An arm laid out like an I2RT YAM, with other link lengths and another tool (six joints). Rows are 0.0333 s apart.
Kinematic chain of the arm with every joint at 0, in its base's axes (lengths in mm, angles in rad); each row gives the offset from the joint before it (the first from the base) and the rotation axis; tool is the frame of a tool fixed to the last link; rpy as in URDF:
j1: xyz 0 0 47.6 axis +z
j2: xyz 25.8 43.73 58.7 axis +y
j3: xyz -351.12 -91.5 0 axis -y
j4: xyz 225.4 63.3 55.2 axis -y
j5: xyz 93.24 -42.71 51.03 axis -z
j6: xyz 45.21 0 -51.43 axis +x
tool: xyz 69 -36 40 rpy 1.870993 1.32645 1.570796
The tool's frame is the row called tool.
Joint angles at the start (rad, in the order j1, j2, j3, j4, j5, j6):
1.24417, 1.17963, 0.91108, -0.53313, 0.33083, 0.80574
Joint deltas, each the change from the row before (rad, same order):
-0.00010, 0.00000, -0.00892, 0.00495, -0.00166, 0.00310
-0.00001, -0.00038, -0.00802, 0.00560, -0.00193, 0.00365
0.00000, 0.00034, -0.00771, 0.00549, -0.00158, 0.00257
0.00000, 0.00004, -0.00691, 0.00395, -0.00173, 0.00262
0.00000, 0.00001, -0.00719, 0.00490, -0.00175, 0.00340
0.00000, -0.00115, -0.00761, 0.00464, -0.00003, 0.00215
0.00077, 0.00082, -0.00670, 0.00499, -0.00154, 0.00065
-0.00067, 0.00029, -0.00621, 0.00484, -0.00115, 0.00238
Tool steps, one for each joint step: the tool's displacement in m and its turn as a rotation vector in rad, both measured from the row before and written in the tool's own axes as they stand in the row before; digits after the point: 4 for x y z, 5 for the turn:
0.0017, -0.0013, 0.0019, 0.00249, 0.00367, 0.00083
0.0015, -0.0010, 0.0016, 0.00073, 0.00340, 0.00209
0.0014, -0.0009, 0.0017, 0.00134, 0.00297, 0.00091
0.0014, -0.0010, 0.0015, 0.00164, 0.00326, 0.00073
0.0014, -0.0009, 0.0015, 0.00106, 0.00326, 0.00178
0.0012, -0.0012, 0.0013, 0.00150, 0.00129, 0.00125
0.0014, -0.0005, 0.0015, 0.00095, 0.00255, -0.00150
0.0010, -0.0008, 0.0014, 0.00118, 0.00206, 0.00179

